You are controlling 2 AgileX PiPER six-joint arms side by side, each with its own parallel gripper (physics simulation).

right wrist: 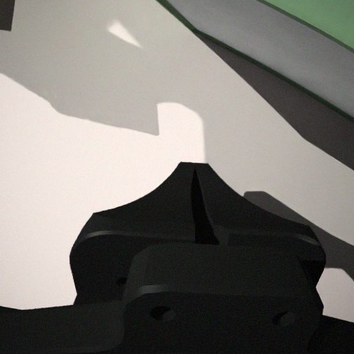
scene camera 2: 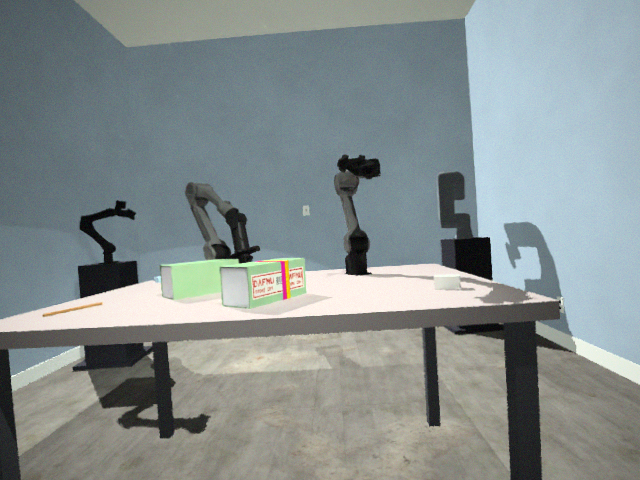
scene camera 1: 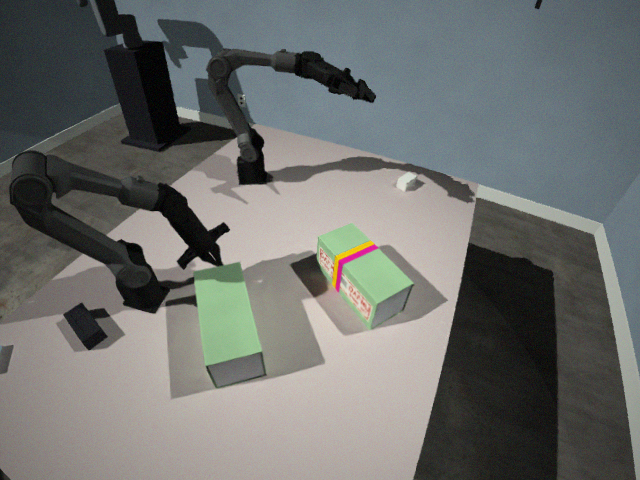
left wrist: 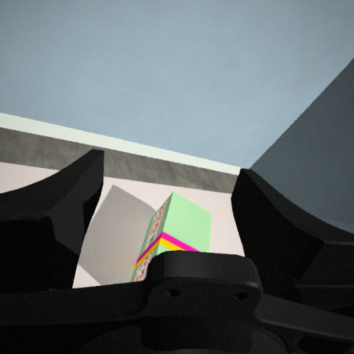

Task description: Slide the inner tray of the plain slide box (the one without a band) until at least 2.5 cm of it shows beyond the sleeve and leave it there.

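The plain green slide box (scene camera 1: 227,310) (scene camera 2: 191,279) (right wrist: 330,17) lies flat on the table, left of the banded box in both scene views. Its grey tray end (scene camera 1: 237,367) looks flush with the sleeve at the near end in scene camera 1. The other grey end face (right wrist: 280,55) shows at the upper right of the right wrist view. My right gripper (scene camera 1: 221,264) (right wrist: 192,181) is shut and empty, low by that end, apart from it in the wrist view; scene camera 2 hides its fingertips. My left gripper (scene camera 1: 373,98) (left wrist: 171,175) is open and empty, high above the table.
The banded green box (scene camera 1: 382,279) (scene camera 2: 266,286) (left wrist: 187,220) lies beside the plain one. A black block (scene camera 1: 85,326), a white block (scene camera 1: 406,181) (scene camera 2: 446,282) and an orange stick (scene camera 2: 72,309) lie on the table. Black pedestals (scene camera 1: 142,93) (scene camera 2: 108,273) stand beyond it.
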